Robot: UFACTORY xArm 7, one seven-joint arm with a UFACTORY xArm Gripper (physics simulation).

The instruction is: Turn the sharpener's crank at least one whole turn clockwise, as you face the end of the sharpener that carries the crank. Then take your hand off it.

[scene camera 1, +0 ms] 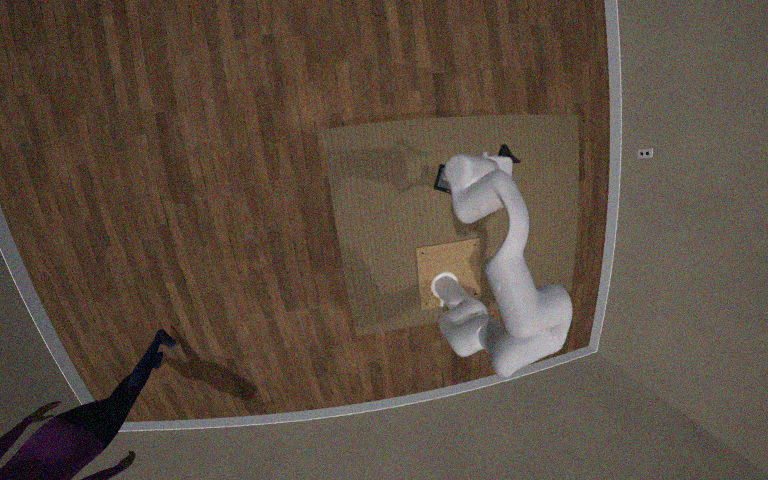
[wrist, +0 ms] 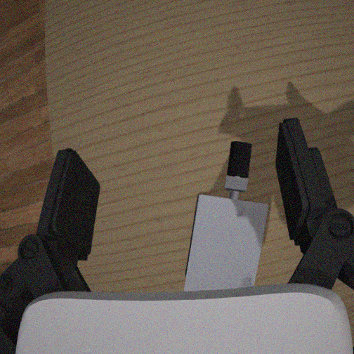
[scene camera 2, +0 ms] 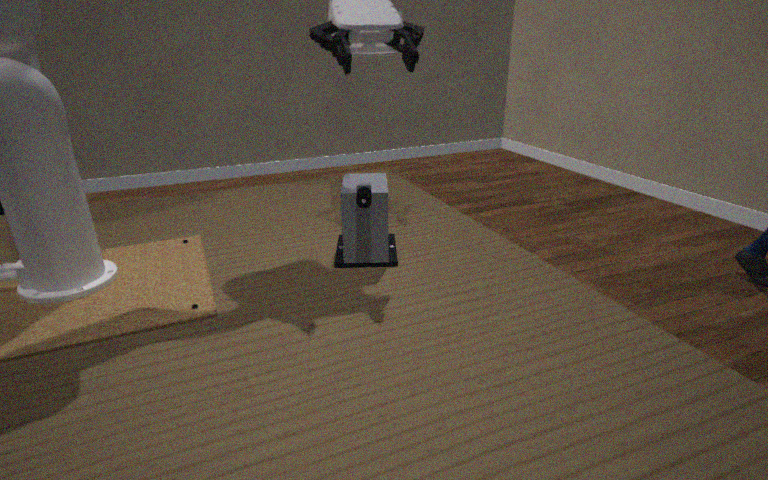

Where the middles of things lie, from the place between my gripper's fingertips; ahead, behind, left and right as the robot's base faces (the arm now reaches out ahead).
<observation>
Now: the black cylindrical knob (wrist: pixel 238 162) 18 cm below my hand, 3 cm behind it and 2 cm to the right of it. The rest, counted from my hand: grey sharpener (wrist: pixel 225 244) (24 cm below, 6 cm to the left, 1 cm behind).
</observation>
